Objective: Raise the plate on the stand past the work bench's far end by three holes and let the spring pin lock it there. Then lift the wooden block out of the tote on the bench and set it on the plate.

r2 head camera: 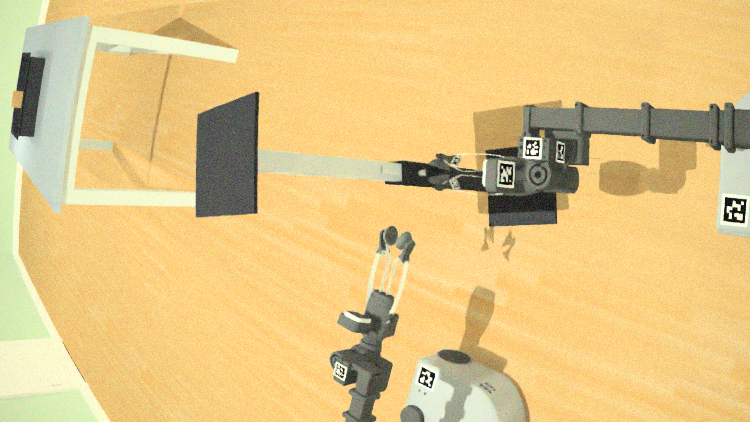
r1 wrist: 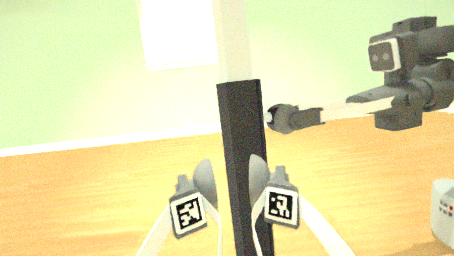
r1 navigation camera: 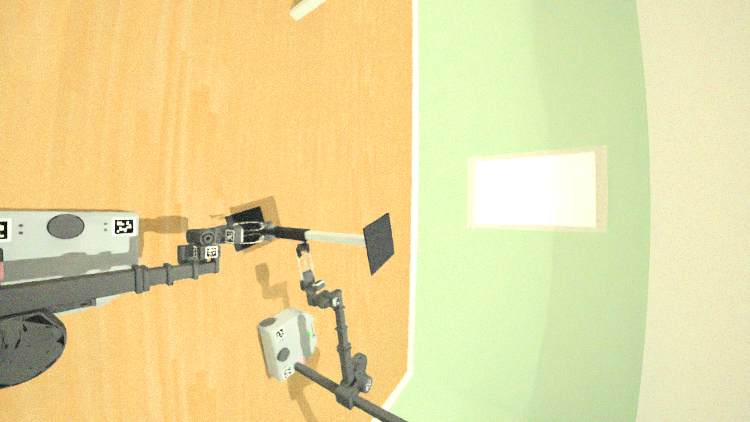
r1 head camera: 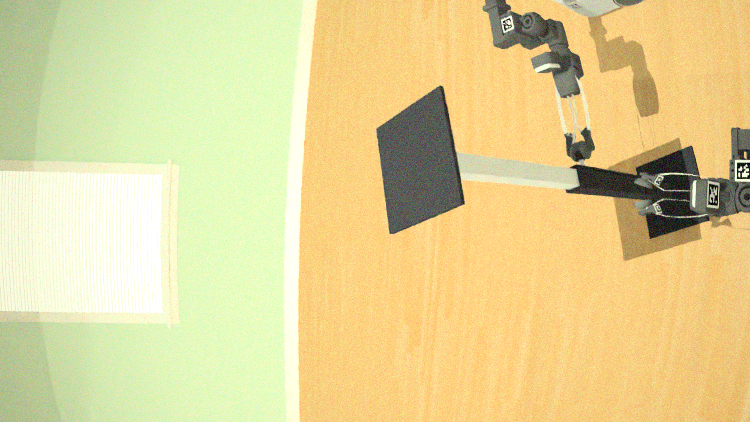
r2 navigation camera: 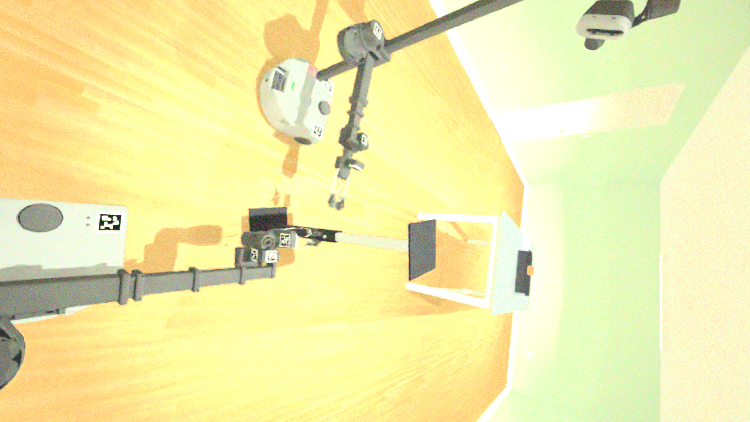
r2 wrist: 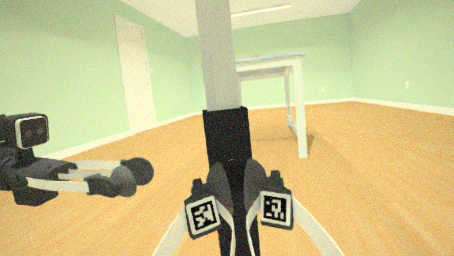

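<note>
The dark plate [r1 head camera: 419, 162] [r1 navigation camera: 378, 244] [r2 head camera: 228, 157] tops the stand's pale post [r1 head camera: 516, 171] [r1 wrist: 235, 40] [r2 wrist: 217, 55], which rises from a black sleeve [r1 head camera: 603, 181] [r1 wrist: 242, 115] [r2 wrist: 227, 130]. r2's gripper [r1 head camera: 579, 149] [r1 wrist: 281, 119] [r2 wrist: 236, 187] is shut on the spring pin's knob beside the sleeve top; the fingers hide the knob, but its pale collar [r1 wrist: 269, 117] [r2 head camera: 423, 172] shows. r1's gripper [r1 wrist: 232, 185] [r2 head camera: 397, 238] is partly open, apart from the sleeve and holding nothing. The wooden block [r2 head camera: 17, 98] [r2 navigation camera: 530, 270] sits in the black tote [r2 head camera: 31, 97] on the bench [r2 head camera: 57, 131].
The stand's black base [r2 head camera: 524, 212] [r2 navigation camera: 267, 217] lies on the floor below r2's wrist. The bench's white legs [r2 head camera: 157, 196] [r2 wrist: 299, 115] stand behind the plate. r1's mobile base [r2 head camera: 461, 393] [r2 navigation camera: 296, 102] and r2's mobile base [r1 navigation camera: 285, 343] stand on different sides of the stand.
</note>
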